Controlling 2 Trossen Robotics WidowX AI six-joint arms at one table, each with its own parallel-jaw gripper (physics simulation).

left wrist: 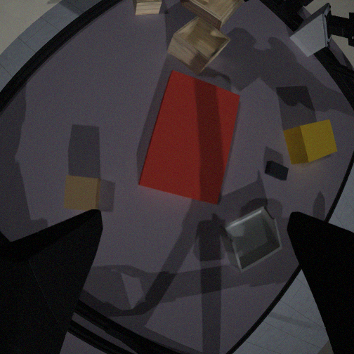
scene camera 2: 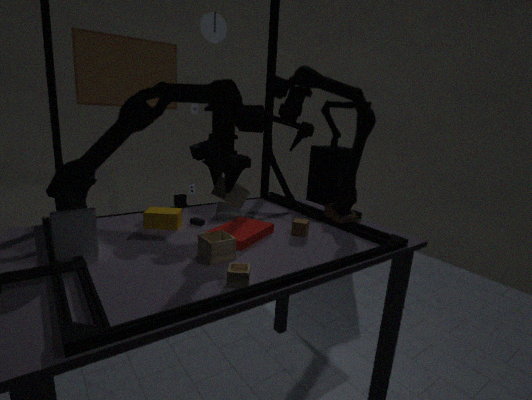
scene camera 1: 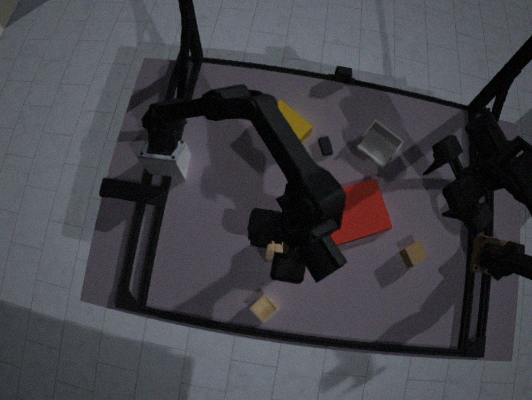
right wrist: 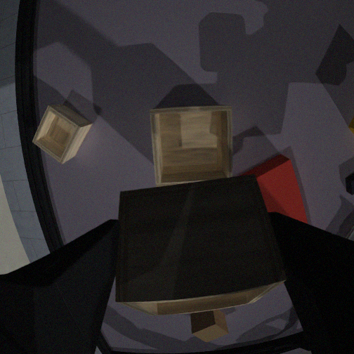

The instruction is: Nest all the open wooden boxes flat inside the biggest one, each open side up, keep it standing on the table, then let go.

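Places are measured from the left arm's base along level axes (x ahead, y left, z up), in metres.
Pixels of known places: left gripper, fingertip midpoint: (scene camera 2: 277,146) (scene camera 1: 433,194); right gripper, fingertip midpoint: (scene camera 2: 222,189); left arm's base, origin of the base link: (scene camera 2: 341,209) (scene camera 1: 492,255); right arm's base, origin of the base link: (scene camera 2: 72,217) (scene camera 1: 162,148).
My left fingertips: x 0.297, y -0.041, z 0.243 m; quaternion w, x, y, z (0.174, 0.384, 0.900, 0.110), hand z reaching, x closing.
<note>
For each thing: its middle in the pictures, then the offset to it from my left fingertips.
- larger open wooden box, body centre: (scene camera 1: 283,246) (scene camera 2: 216,246) dx +0.272, dy +0.120, dz -0.268 m
- small open wooden box, body centre: (scene camera 1: 264,308) (scene camera 2: 238,275) dx +0.286, dy +0.279, dz -0.279 m
- red slab, body centre: (scene camera 1: 347,214) (scene camera 2: 241,232) dx +0.128, dy +0.003, dz -0.284 m
- brown block, body centre: (scene camera 1: 413,254) (scene camera 2: 300,227) dx -0.068, dy +0.073, dz -0.275 m
- grey open box, body centre: (scene camera 1: 378,145) (scene camera 2: 228,210) dx +0.070, dy -0.207, dz -0.275 m
- yellow block, body centre: (scene camera 1: 286,126) (scene camera 2: 163,218) dx +0.330, dy -0.199, dz -0.271 m
- small dark block, body centre: (scene camera 1: 325,146) (scene camera 2: 197,221) dx +0.214, dy -0.175, dz -0.291 m
A wooden box (scene camera 2: 230,194) (right wrist: 200,245) (left wrist: 212,9) is held tilted above the table by my right gripper (scene camera 2: 227,188) (right wrist: 194,226), which is shut on it; a broad dark outer face shows in the right wrist view. A larger open wooden box (scene camera 2: 216,248) (right wrist: 192,150) (left wrist: 195,47) stands open side up below and beside it. A small open wooden box (scene camera 1: 263,308) (scene camera 2: 238,275) (right wrist: 60,134) (left wrist: 148,7) stands open side up near the table's edge. My left gripper (left wrist: 198,222) (scene camera 1: 434,194) is open and empty, high over the table. The right arm mostly hides the first two boxes in scene camera 1.
A red slab (scene camera 1: 367,215) (scene camera 2: 245,231) (left wrist: 192,135) (right wrist: 285,190) lies beside the larger standing box. A brown block (scene camera 1: 414,254) (scene camera 2: 300,227) (left wrist: 81,192), a grey open box (scene camera 1: 380,144) (left wrist: 254,240), a yellow block (scene camera 1: 296,120) (scene camera 2: 162,218) and a small dark block (scene camera 1: 325,145) (left wrist: 276,170) are farther off.
</note>
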